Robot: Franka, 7 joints.
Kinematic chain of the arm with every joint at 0, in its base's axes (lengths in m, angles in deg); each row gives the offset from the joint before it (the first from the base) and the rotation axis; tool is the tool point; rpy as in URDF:
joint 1: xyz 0 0 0.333 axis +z
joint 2: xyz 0 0 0 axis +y
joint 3: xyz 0 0 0.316 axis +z
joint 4: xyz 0.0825 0 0 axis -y
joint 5: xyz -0.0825 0 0.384 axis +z
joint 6: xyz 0 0 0 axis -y
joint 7: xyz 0.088 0 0 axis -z
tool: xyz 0 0 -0.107 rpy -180 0 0
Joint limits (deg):
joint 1: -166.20..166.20
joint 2: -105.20..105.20
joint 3: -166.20..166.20
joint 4: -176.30..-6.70
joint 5: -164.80..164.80
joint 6: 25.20..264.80
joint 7: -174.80..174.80
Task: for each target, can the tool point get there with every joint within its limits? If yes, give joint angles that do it. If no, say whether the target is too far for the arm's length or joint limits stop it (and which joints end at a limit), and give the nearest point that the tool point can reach.
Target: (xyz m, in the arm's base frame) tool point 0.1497 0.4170 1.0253
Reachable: yes | joints 3.95 23.26 96.61 -56.19 -47.81 177.96 -101.31
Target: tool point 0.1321 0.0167 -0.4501
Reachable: no: joint limits stop it (at a limit: joint 2) | nearest point 0.1571 0.0199 -0.3459 | short by 0.107 m
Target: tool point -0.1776 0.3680 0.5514
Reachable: yes | joints -135.42 30.53 -129.03 -147.67 -30.64 241.90 22.77
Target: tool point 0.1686 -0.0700 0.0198
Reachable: yes | joints -26.82 48.19 21.74 -160.20 79.07 201.42 24.13
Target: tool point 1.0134 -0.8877 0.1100
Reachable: no: too far | nearest point 0.6367 -0.5577 0.1929 | short by 0.508 m
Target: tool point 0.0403 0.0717 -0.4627
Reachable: no: joint limits stop it (at a limit: joint 2) | nearest point 0.0600 0.1068 -0.3359 | short by 0.133 m
